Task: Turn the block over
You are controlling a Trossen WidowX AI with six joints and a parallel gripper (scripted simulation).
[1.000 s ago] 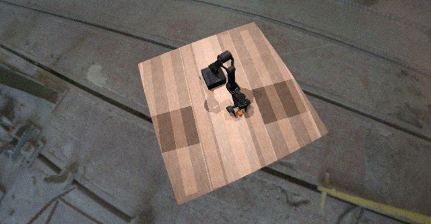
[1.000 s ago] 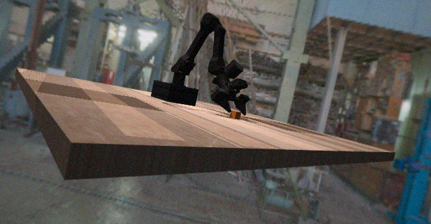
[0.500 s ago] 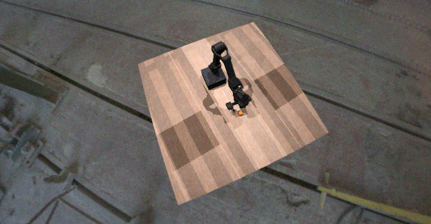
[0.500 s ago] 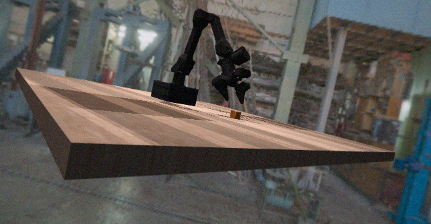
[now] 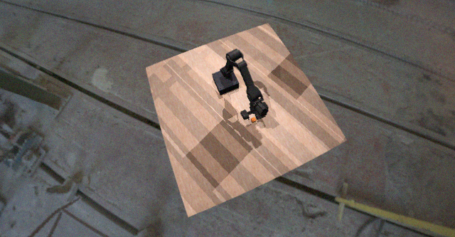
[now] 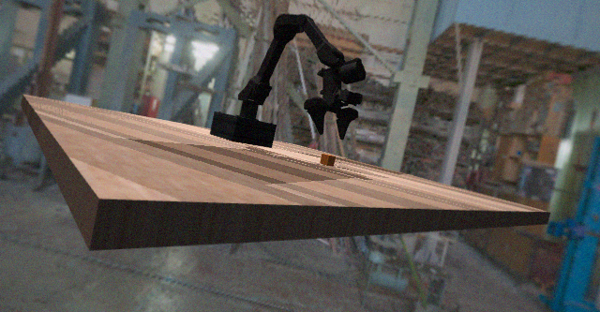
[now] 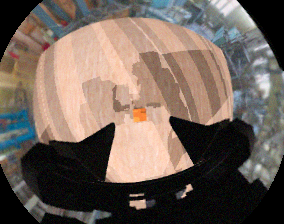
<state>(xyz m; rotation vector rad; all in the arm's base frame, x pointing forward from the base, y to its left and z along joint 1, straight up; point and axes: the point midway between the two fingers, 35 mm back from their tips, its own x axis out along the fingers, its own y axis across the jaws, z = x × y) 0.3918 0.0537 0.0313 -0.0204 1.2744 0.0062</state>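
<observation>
My gripper tip is 7 cm above the small orange block.
</observation>
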